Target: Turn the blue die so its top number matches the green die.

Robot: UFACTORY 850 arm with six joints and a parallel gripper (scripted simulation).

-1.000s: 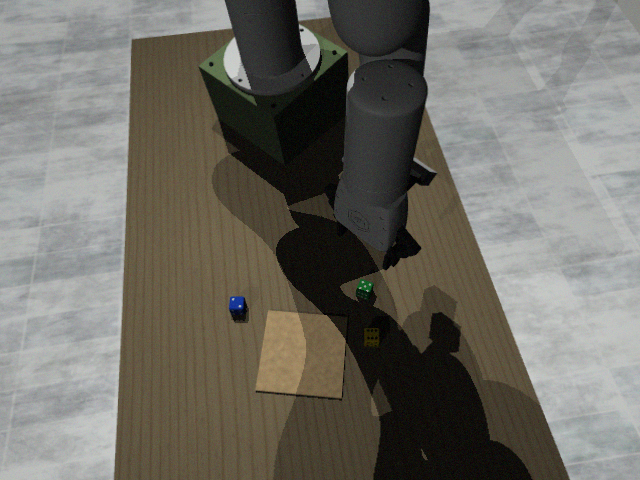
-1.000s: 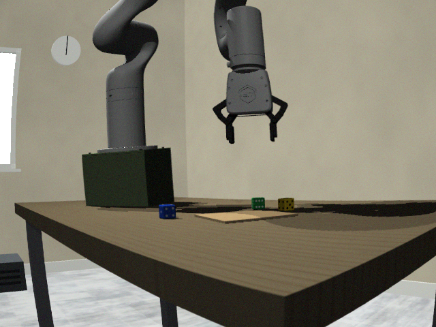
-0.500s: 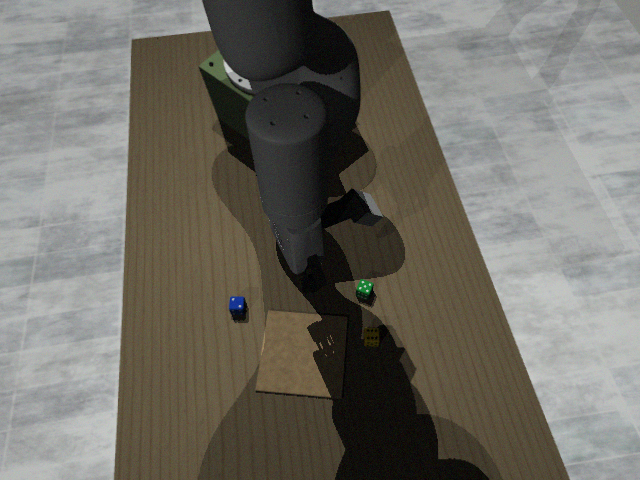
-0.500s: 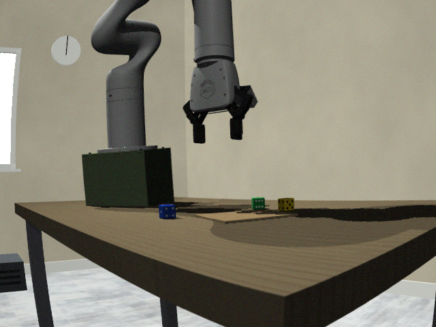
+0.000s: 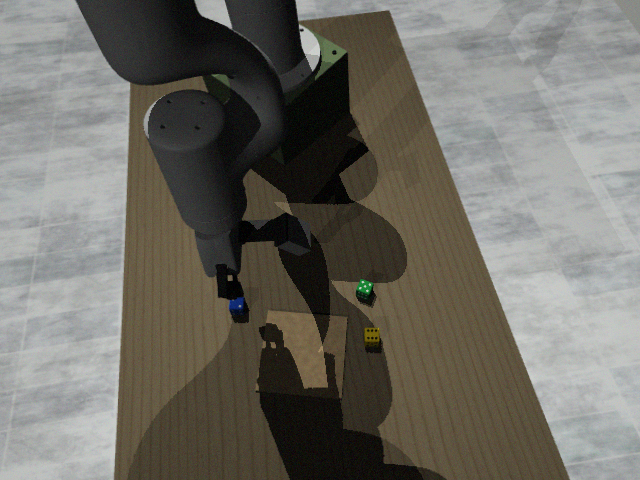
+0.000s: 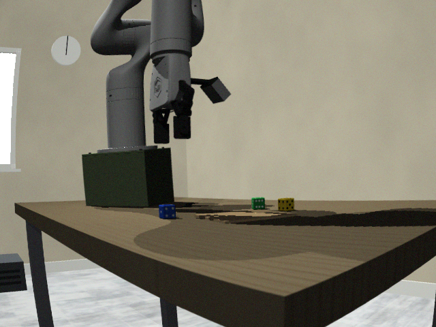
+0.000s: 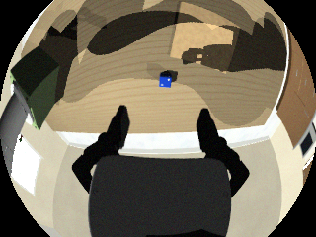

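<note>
The blue die lies 10 mm to the right of my hand and 140 mm below it. Also, from my hand: tan mat: 90 mm ahead, 100 mm to the left, 150 mm below; yellow die: 70 mm ahead, 210 mm to the left, 140 mm below; green die: 20 mm behind, 210 mm to the left, 140 mm below.
</note>
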